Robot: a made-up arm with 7 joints. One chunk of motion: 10 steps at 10 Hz.
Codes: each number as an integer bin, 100 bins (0 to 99) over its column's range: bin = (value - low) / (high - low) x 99, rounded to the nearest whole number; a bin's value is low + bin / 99 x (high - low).
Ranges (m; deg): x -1.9..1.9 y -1.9..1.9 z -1.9..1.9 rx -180..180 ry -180..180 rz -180..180
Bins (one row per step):
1: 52 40 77 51 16 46
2: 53 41 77 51 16 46
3: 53 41 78 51 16 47
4: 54 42 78 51 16 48
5: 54 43 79 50 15 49
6: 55 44 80 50 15 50
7: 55 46 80 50 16 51
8: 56 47 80 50 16 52
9: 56 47 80 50 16 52
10: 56 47 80 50 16 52
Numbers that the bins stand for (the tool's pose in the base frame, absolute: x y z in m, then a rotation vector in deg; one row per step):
1: 0.0960 -0.3646 1.0556 5.45 -121.82 -12.73
2: 0.1343 -0.3263 1.0556 5.45 -121.82 -12.73
3: 0.1343 -0.3263 1.0939 5.45 -121.82 -9.09
4: 0.1727 -0.2879 1.0939 5.45 -121.82 -5.45
5: 0.1727 -0.2495 1.1323 1.82 -125.45 -1.82
6: 0.2111 -0.2111 1.1707 1.82 -125.45 1.82
7: 0.2111 -0.1343 1.1707 1.82 -121.82 5.45
8: 0.2495 -0.0960 1.1707 1.82 -121.82 9.09
9: 0.2495 -0.0960 1.1707 1.82 -121.82 9.09
10: 0.2495 -0.0960 1.1707 1.82 -121.82 9.09

